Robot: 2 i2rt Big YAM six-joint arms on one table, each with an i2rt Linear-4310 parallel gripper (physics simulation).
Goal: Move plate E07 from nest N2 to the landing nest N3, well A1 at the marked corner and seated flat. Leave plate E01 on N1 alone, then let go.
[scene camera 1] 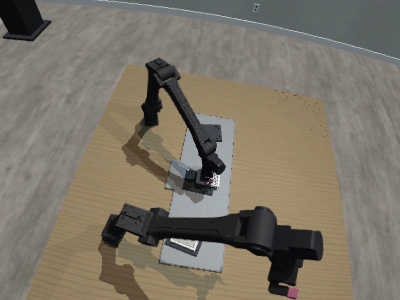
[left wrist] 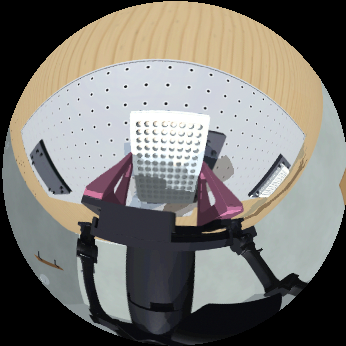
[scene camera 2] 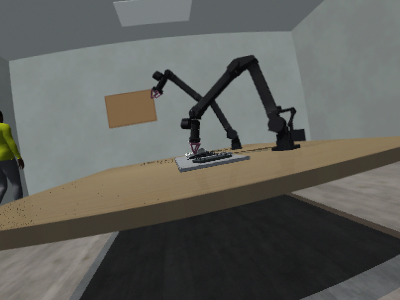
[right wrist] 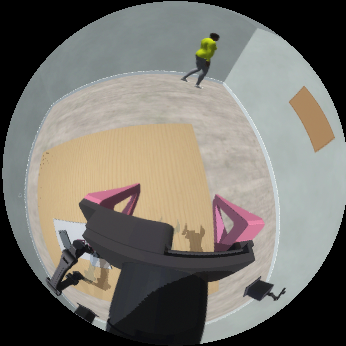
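Note:
Plate E07 is a white well plate. My left gripper is shut on its two long sides and holds it a little above the grey perforated board. The plate hangs over the right part of a dark empty nest in the middle of the board. Plate E01 sits in its dark nest at the near end. Another empty dark nest lies at the far end. My right gripper is open, empty and high above the table.
The board lies along the middle of the wooden table. My right arm's big links cross in front of plate E01 in scene camera 1. A person in a yellow shirt walks on the floor far from the table.

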